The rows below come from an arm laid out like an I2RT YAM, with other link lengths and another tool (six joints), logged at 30 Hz.
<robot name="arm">
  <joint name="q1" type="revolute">
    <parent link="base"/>
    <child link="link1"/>
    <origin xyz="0 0 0.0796" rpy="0 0 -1.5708"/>
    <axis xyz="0 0 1"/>
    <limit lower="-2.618" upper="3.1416"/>
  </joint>
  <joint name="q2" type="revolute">
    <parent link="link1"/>
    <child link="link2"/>
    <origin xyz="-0.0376 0.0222 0.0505" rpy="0 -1.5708 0"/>
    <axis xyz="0 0 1"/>
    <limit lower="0" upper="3.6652"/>
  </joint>
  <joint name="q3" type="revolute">
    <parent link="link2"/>
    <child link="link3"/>
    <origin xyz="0 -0.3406 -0.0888" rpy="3.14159 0 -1.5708"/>
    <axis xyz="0 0 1"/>
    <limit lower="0" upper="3.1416"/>
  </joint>
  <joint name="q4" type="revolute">
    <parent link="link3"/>
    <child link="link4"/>
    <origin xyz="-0.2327 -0.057 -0.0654" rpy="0 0 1.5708"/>
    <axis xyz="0 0 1"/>
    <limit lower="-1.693" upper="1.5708"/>
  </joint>
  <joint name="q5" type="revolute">
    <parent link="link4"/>
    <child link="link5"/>
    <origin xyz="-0.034 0.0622 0.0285" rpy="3.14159 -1.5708 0"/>
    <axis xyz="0 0 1"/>
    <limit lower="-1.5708" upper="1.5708"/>
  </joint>
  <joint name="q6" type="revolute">
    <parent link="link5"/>
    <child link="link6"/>
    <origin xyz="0 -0.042 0.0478" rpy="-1.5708 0 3.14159"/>
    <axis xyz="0 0 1"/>
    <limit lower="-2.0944" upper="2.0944"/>
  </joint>
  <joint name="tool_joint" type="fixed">
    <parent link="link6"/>
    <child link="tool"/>
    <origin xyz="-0.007 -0.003 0.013" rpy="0 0.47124 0.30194"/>
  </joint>
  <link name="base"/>
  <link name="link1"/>
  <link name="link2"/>
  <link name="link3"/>
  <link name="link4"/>
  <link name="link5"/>
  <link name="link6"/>
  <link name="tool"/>
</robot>
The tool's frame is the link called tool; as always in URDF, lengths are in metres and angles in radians.
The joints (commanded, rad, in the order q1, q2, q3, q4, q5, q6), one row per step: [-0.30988, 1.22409, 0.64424, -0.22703, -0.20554, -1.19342]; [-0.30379, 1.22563, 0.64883, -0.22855, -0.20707, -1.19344]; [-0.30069, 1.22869, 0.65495, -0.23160, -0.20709, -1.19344]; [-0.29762, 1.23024, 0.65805, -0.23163, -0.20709, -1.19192]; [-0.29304, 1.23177, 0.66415, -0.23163, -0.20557, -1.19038]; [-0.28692, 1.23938, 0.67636, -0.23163, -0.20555, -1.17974]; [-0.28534, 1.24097, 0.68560, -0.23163, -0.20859, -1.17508]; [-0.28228, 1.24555, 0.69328, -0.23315, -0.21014, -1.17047]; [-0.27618, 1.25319, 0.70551, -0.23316, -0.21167, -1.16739]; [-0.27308, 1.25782, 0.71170, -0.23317, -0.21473, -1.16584]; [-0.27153, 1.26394, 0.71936, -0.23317, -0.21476, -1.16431]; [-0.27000, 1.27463, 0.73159, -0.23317, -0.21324, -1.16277]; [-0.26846, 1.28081, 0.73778, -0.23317, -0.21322, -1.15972]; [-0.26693, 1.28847, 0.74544, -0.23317, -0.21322, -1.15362]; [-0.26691, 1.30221, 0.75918, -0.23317, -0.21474, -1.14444]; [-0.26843, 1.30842, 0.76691, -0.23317, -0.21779, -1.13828]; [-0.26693, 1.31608, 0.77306, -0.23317, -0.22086, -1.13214]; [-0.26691, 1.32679, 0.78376, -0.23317, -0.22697, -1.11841]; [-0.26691, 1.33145, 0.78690, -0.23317, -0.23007, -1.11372]
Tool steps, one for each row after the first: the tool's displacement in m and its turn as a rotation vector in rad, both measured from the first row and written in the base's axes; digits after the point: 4 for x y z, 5 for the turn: [0.0013, 0.0010, 0.0010, 0.00058, -0.00179, 0.00716]; [0.0027, 0.0013, 0.0020, 0.00059, -0.00180, 0.01028]; [0.0036, 0.0016, 0.0027, 0.00121, -0.00327, 0.01228]; [0.0051, 0.0021, 0.0042, -0.00009, -0.00731, 0.01472]; [0.0085, 0.0024, 0.0064, 0.00614, -0.01176, 0.01335]; [0.0104, 0.0023, 0.0089, 0.00935, -0.01972, 0.01383]; [0.0123, 0.0025, 0.0102, 0.01329, -0.02154, 0.01477]; [0.0159, 0.0030, 0.0124, 0.01531, -0.02619, 0.01984]; [0.0178, 0.0033, 0.0134, 0.01812, -0.02824, 0.02403]; [0.0200, 0.0030, 0.0145, 0.01883, -0.02970, 0.02455]; [0.0237, 0.0023, 0.0160, 0.01849, -0.03087, 0.02396]; [0.0257, 0.0021, 0.0166, 0.02069, -0.03085, 0.02336]; [0.0282, 0.0017, 0.0173, 0.02509, -0.03081, 0.02064]; [0.0325, 0.0006, 0.0186, 0.03273, -0.03105, 0.01535]; [0.0346, -0.0002, 0.0196, 0.03881, -0.03304, 0.01173]; [0.0370, -0.0003, 0.0198, 0.04576, -0.03205, 0.01109]; [0.0404, -0.0010, 0.0206, 0.05982, -0.03294, 0.00588]; [0.0416, -0.0012, 0.0205, 0.06573, -0.03193, 0.00476]
